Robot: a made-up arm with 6 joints. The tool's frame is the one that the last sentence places. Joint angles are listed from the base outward.
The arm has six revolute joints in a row. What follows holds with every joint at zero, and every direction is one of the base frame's. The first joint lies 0.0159 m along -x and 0.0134 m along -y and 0.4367 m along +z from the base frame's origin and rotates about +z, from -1.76 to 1.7 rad. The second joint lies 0.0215 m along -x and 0.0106 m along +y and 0.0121 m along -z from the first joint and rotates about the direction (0.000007, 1, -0.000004), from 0.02 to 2.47 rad. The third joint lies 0.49 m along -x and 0.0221 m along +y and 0.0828 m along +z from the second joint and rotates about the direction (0.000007, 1, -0.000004), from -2.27 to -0.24 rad. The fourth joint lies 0.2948 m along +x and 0.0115 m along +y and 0.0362 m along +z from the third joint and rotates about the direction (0.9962, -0.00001, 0.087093), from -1.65 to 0.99 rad. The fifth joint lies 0.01 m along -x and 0.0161 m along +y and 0.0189 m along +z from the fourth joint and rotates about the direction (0.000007, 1, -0.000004), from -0.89 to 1.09 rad. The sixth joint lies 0.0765 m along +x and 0.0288 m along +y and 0.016 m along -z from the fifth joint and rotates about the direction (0.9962, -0.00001, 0.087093), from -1.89 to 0.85 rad. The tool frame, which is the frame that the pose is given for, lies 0.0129 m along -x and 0.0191 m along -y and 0.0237 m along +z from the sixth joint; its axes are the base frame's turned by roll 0.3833, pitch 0.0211 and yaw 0.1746 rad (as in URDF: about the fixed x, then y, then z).
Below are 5 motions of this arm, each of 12 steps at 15 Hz.
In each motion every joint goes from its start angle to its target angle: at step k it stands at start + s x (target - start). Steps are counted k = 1, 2, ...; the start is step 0. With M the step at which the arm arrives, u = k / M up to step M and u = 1 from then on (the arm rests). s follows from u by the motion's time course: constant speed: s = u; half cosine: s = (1 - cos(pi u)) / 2; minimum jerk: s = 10 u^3 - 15 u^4 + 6 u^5.
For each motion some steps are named. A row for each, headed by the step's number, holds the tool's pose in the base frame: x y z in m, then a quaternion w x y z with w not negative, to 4 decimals.
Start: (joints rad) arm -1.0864 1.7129 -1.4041 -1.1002 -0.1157 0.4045
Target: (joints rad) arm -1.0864 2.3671 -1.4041 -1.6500 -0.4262 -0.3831
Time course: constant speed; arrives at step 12
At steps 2, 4, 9, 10, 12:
2: 0.2910 -0.4330 0.7659 0.8769 -0.1072 0.3010 -0.3592
4: 0.3108 -0.4581 0.7028 0.8611 -0.1724 0.3745 -0.2976
9: 0.3388 -0.4891 0.5308 0.8009 -0.3202 0.4973 -0.0932
10: 0.3403 -0.4898 0.4953 0.7863 -0.3463 0.5096 -0.0462
12: 0.3392 -0.4861 0.4248 0.7554 -0.3945 0.5207 0.0511

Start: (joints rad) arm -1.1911 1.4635 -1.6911 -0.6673 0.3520 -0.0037
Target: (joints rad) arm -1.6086 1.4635 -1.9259 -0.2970 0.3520 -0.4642
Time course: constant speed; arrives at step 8
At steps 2, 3, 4, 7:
2: 0.1421 -0.3177 1.0447 0.7587 -0.0606 0.1287 -0.6358
3: 0.1274 -0.3211 1.0554 0.7447 -0.0690 0.1261 -0.6517
4: 0.1128 -0.3235 1.0660 0.7303 -0.0780 0.1240 -0.6673
7: 0.0694 -0.3241 1.0974 0.6837 -0.1085 0.1200 -0.7116

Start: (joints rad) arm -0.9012 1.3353 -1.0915 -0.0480 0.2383 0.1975
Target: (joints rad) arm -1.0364 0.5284 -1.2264 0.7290 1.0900 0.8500
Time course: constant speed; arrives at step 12
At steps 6, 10, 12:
6: 0.0816 -0.0340 0.9597 0.7376 0.6079 -0.0704 -0.2853
10: 0.0018 0.1091 0.9612 0.6668 0.7218 -0.1093 -0.1500
12: -0.0341 0.1851 0.9443 0.6381 0.7594 -0.0990 -0.0790

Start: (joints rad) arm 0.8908 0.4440 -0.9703 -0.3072 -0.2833 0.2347
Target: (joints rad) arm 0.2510 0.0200 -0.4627 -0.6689 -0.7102 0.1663
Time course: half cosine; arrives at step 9
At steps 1, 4, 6, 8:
1: -0.1804 -0.0926 0.9367 0.7580 0.2275 -0.2811 0.5429
4: -0.2307 -0.0658 0.8599 0.8004 0.1146 -0.3762 0.4524
6: -0.2624 -0.0203 0.7852 0.8189 -0.0012 -0.4330 0.3766
8: -0.2727 0.0172 0.7334 0.8225 -0.0816 -0.4552 0.3309

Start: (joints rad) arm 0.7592 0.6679 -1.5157 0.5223 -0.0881 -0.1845
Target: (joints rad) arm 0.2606 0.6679 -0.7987 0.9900 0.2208 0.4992
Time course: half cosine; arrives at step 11
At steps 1, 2, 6, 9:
1: -0.1874 -0.0976 1.1044 0.6952 0.4150 -0.2659 0.5233
2: -0.1781 -0.0837 1.0958 0.6978 0.4309 -0.2335 0.5223
6: -0.0989 0.0010 0.9988 0.6694 0.6022 0.0106 0.4348
9: -0.0559 0.0318 0.9107 0.5814 0.7437 0.1299 0.3034

